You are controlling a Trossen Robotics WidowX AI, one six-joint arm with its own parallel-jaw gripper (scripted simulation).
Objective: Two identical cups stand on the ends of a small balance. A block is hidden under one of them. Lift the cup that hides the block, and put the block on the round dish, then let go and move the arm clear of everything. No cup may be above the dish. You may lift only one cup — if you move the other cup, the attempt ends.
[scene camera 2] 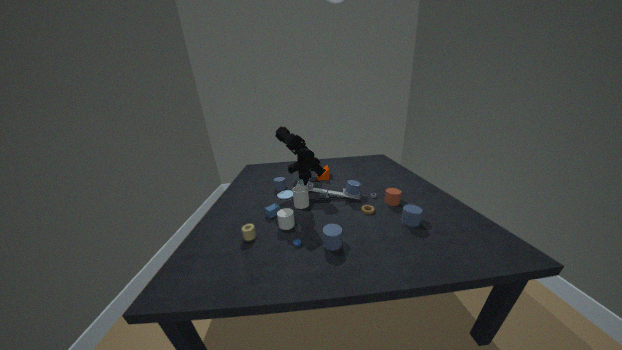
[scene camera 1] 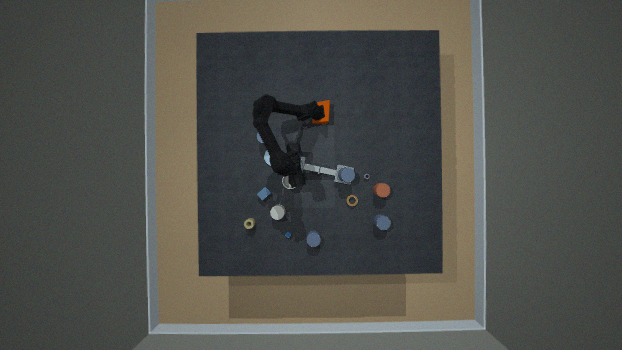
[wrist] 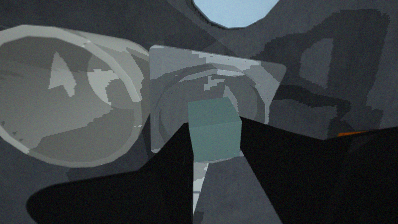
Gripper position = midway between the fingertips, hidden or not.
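Observation:
The wrist view gives me my own gripper (wrist: pixel 210 124). In that same view I see a pale cup (wrist: pixel 82 99), and a grey balance (wrist: pixel 177 76) as well.

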